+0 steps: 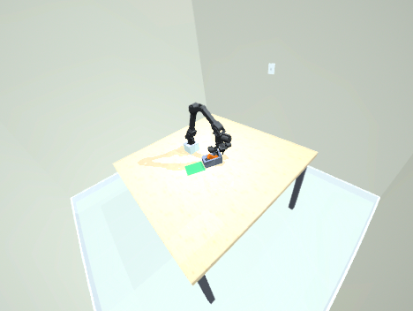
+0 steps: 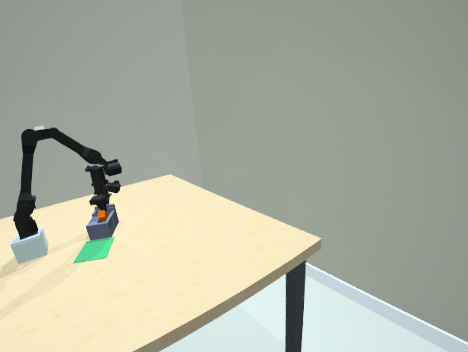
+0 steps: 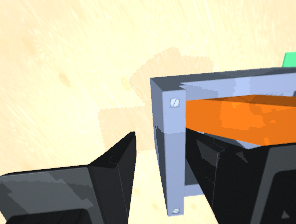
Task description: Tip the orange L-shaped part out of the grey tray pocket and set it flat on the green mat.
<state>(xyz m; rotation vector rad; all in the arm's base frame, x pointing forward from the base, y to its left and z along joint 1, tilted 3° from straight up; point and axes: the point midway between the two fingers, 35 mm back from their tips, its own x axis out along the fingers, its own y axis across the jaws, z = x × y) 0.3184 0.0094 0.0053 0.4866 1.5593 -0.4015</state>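
Now: the orange L-shaped part 4 cm to the right of my gripper tip, 3 cm behind it and 1 cm below it. From my gripper tip the other things lie so: green mat: 19 cm to the right, 13 cm behind, 7 cm below.
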